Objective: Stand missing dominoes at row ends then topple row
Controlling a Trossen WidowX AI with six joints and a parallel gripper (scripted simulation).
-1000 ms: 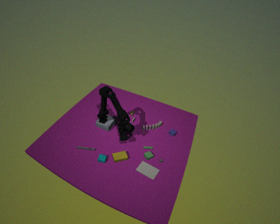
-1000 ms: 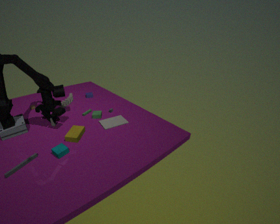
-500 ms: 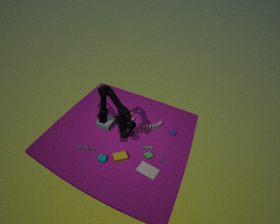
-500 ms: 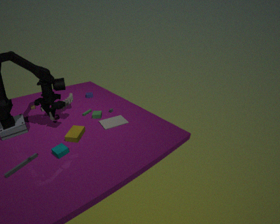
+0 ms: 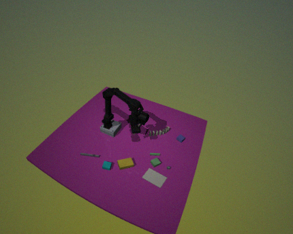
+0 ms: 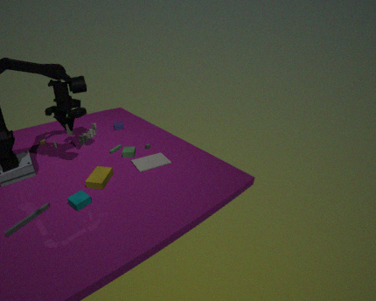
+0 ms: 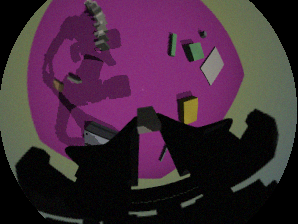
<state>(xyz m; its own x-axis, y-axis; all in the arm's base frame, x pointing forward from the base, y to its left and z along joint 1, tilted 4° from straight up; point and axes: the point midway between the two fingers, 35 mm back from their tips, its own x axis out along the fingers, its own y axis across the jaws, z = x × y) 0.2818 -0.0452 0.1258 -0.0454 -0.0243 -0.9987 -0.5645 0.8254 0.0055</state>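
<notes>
Now: gripper tip 100 mm past the brown piece, 340 mm to the right of it and 160 mm above it. The rest, counted from my gripper tip: yellow block 30 mm ahead, 210 mm to the right, 150 mm below; then green block 240 mm ahead, 100 mm to the right, 150 mm below; then green stick 210 mm ahead, 10 mm to the right, 160 mm below.
</notes>
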